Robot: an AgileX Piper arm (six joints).
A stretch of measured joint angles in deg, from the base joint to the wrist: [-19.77, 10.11, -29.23, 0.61, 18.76, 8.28]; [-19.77, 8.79, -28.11, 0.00, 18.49, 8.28]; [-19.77, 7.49, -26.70, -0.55, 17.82, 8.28]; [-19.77, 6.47, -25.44, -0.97, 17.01, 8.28]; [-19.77, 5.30, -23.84, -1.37, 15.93, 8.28]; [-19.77, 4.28, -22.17, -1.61, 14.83, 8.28]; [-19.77, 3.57, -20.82, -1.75, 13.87, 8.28]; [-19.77, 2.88, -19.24, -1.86, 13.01, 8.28]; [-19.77, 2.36, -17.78, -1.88, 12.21, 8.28]
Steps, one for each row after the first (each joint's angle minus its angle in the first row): [0.00, -1.32, 1.12, -0.61, -0.27, 0.00]; [0.00, -2.62, 2.53, -1.16, -0.94, 0.00]; [0.00, -3.64, 3.79, -1.58, -1.75, 0.00]; [0.00, -4.81, 5.39, -1.98, -2.83, 0.00]; [0.00, -5.83, 7.06, -2.22, -3.93, 0.00]; [0.00, -6.54, 8.41, -2.36, -4.89, 0.00]; [0.00, -7.23, 9.99, -2.47, -5.75, 0.00]; [0.00, -7.75, 11.45, -2.49, -6.55, 0.00]
